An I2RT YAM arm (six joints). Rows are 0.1 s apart.
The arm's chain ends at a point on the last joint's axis. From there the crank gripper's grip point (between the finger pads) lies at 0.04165 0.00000 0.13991 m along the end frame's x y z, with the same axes.
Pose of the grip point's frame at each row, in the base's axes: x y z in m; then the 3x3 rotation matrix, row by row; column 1 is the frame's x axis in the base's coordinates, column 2 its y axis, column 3 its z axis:
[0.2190 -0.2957 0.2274], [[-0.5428 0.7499 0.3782], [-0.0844 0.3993 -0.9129], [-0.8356 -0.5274 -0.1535]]
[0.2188 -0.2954 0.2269], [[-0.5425 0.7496 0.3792], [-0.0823 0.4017 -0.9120], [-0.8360 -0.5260 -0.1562]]
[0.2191 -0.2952 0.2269], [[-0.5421 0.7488 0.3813], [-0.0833 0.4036 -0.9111], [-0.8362 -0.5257 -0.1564]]
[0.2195 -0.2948 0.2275], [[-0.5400 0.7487 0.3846], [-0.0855 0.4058 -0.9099], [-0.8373 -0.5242 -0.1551]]
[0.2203 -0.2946 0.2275], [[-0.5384 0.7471 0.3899], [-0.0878 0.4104 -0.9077], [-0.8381 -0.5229 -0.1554]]
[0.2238 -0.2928 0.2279], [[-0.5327 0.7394 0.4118], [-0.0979 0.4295 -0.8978], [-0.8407 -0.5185 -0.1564]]
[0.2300 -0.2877 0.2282], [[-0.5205 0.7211 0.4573], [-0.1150 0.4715 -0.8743], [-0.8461 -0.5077 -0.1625]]
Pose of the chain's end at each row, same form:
[0.1887 -0.1645 0.2837], [[-0.5428 0.7499 0.3782], [-0.0844 0.3993 -0.9129], [-0.8356 -0.5274 -0.1535]]
[0.1883 -0.1644 0.2836], [[-0.5425 0.7496 0.3792], [-0.0823 0.4017 -0.9120], [-0.8360 -0.5260 -0.1562]]
[0.1883 -0.1643 0.2836], [[-0.5421 0.7488 0.3813], [-0.0833 0.4036 -0.9111], [-0.8362 -0.5257 -0.1564]]
[0.1882 -0.1639 0.2841], [[-0.5400 0.7487 0.3846], [-0.0855 0.4058 -0.9099], [-0.8373 -0.5242 -0.1551]]
[0.1882 -0.1639 0.2841], [[-0.5384 0.7471 0.3899], [-0.0878 0.4104 -0.9077], [-0.8381 -0.5229 -0.1554]]
[0.1884 -0.1631 0.2848], [[-0.5327 0.7394 0.4118], [-0.0979 0.4295 -0.8978], [-0.8407 -0.5185 -0.1564]]
[0.1877 -0.1606 0.2862], [[-0.5205 0.7211 0.4573], [-0.1150 0.4715 -0.8743], [-0.8461 -0.5077 -0.1625]]

